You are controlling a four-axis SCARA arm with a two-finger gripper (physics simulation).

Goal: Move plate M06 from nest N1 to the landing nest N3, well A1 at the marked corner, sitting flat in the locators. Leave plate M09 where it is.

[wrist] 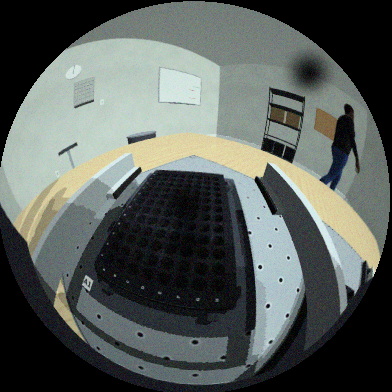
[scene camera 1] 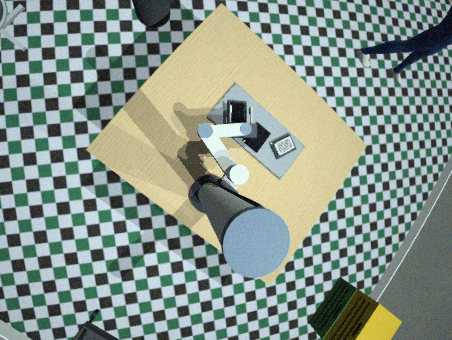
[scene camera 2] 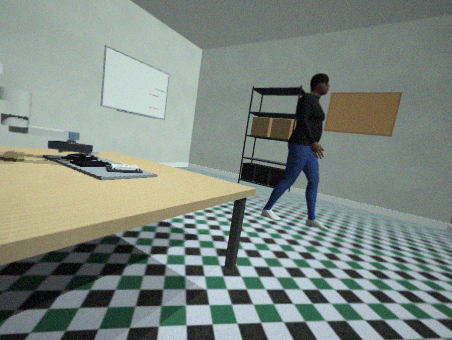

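A black well plate (scene camera 1: 237,109) (wrist: 170,235), apparently M06, sits in its dark nest; an A1 tag (wrist: 87,283) marks the nest's near left corner in the wrist view. My gripper (scene camera 1: 239,112) (wrist: 196,162) is open, low over this plate, with one finger along each side and visible gaps between pads and plate. Its fingertips are not clear in scene camera 2. A bare dark nest (scene camera 1: 258,138) (scene camera 2: 93,163), apparently N3, lies in the middle of the row, partly under the arm in scene camera 1. A white plate (scene camera 1: 284,145) (scene camera 2: 124,168), apparently M09, sits in the end nest.
The nests stand on a grey perforated board (scene camera 1: 277,167) (scene camera 2: 107,175) (wrist: 275,240) on the wooden table (scene camera 1: 320,145) (scene camera 2: 165,195). The arm's link (scene camera 1: 225,130) reaches over the board's edge. A person (scene camera 2: 307,135) (wrist: 344,140) walks beyond the table near a shelf rack (scene camera 2: 277,91).
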